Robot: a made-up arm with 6 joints. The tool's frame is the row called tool. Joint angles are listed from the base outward.
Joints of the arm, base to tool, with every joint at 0 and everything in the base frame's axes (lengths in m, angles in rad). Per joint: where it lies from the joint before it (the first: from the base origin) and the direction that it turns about. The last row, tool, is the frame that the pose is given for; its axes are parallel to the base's.
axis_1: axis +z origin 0 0 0.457
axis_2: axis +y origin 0 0 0
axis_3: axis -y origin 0 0 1.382
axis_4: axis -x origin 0 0 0
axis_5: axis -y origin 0.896 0 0
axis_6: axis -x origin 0 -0.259 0
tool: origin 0 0 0
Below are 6 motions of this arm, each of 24 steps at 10 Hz.
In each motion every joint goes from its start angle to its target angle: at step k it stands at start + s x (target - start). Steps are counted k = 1, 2, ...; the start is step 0. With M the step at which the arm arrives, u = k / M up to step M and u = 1 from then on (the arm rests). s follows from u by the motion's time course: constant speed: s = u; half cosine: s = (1 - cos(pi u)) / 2; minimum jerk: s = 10 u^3 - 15 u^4 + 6 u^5.
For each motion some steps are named. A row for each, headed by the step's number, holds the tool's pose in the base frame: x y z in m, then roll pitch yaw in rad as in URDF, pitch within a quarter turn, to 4 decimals.
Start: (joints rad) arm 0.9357 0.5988 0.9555 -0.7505 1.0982 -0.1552
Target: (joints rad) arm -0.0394 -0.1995 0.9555 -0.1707 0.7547 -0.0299
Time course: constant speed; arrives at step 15
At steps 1, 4, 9, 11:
1: 1.1849 1.1021 1.8403 1.7517 -0.9280 -0.4115
4: 1.1899 0.6790 2.0981 1.8664 -1.0703 -0.7421
9: 0.8721 0.0652 2.4256 2.2768 -1.2405 -1.5668
11: 0.6512 -0.1055 2.5149 2.5331 -1.2640 -2.0060

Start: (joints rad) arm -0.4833 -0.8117 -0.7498 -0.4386 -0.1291 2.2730
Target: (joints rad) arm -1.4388 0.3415 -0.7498 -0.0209 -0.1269 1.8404
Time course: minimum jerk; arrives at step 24
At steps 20, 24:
20: -0.1155 -0.8778 0.9951 -1.8094 1.1772 -1.3931
24: -0.1420 -0.8979 0.9617 -1.8125 1.2182 -1.4311

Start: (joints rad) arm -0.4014 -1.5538 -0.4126 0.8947 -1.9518 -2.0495
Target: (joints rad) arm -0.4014 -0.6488 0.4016 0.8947 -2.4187 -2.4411
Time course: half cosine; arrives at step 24
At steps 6, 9, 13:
6: -1.1358 0.3060 1.5590 1.6598 0.6868 -1.5412
9: -1.0825 0.2834 1.7536 1.6749 0.7600 -1.5990
13: -0.9452 0.2251 2.0418 1.6770 0.8699 -1.7130

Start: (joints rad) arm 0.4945 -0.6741 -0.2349 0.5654 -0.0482 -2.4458
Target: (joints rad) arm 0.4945 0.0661 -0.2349 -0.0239 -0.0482 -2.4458
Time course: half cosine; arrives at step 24
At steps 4, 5, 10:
4: 0.0811 -0.2107 2.0387 1.9292 -0.3478 0.4688
5: 0.1214 -0.1921 2.0344 1.9495 -0.3204 0.4700
10: 0.4074 -0.0571 1.9640 2.1011 -0.1195 0.4780

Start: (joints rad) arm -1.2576 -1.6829 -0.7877 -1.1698 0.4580 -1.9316
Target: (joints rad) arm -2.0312 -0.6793 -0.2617 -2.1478 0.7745 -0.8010
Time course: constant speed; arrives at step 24
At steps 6, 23, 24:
6: -0.1058 0.5412 1.0930 -2.7068 -0.7190 -2.1874
23: 0.1231 -0.0490 1.6729 3.0971 0.0126 -2.6338
24: 0.1093 -0.0975 1.6972 3.0678 0.0589 -2.6587

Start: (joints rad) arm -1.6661 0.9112 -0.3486 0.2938 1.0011 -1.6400
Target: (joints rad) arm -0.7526 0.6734 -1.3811 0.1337 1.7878 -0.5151
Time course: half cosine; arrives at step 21
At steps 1, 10, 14, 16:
1: -0.3760 -1.4045 0.4737 1.5432 0.2700 -1.4052
10: 0.0816 -1.0264 0.5209 1.1324 0.2610 -1.0208
14: 0.1860 -0.7366 0.6118 0.8466 0.2603 -0.8012
16: 0.1901 -0.6264 0.6618 0.7242 0.2611 -0.7150

